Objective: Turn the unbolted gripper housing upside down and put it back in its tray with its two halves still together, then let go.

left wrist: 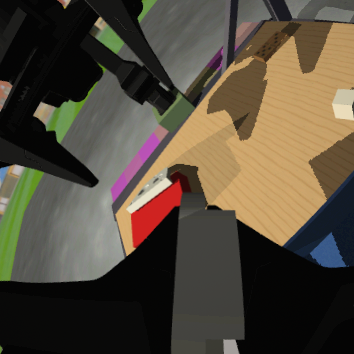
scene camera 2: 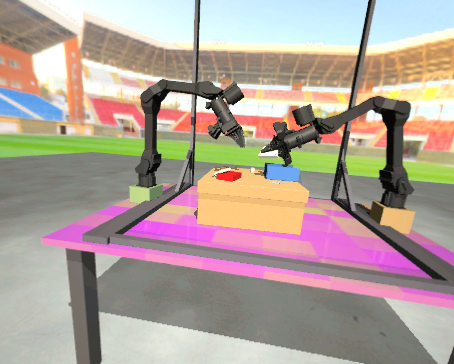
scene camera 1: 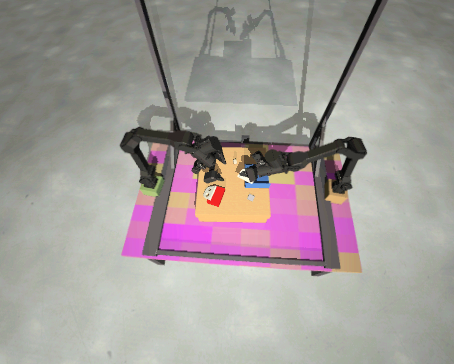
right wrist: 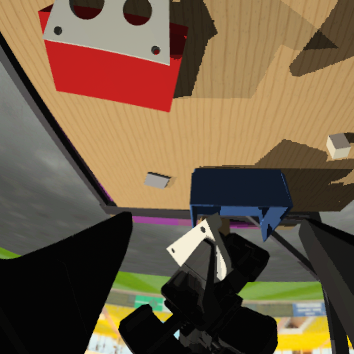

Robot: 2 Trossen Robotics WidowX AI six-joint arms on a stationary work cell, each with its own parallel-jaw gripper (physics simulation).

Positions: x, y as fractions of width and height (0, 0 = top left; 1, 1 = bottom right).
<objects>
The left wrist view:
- my left gripper: 0.55, 0.60
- my right gripper: 0.37, 0.39
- red housing half: 0.41, 0.62
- blue tray: 0.90, 0.68
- wooden block: 0.75, 0.40
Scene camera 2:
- my left gripper: 0.58, 0.42
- my right gripper: 0.54, 0.41
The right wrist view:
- my left gripper: 0.60, 0.67
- my right gripper: 0.61, 0.63
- red housing half: 0.22, 0.20
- blue tray: 0.75, 0.55
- wooden block: 0.71, 0.26
</objects>
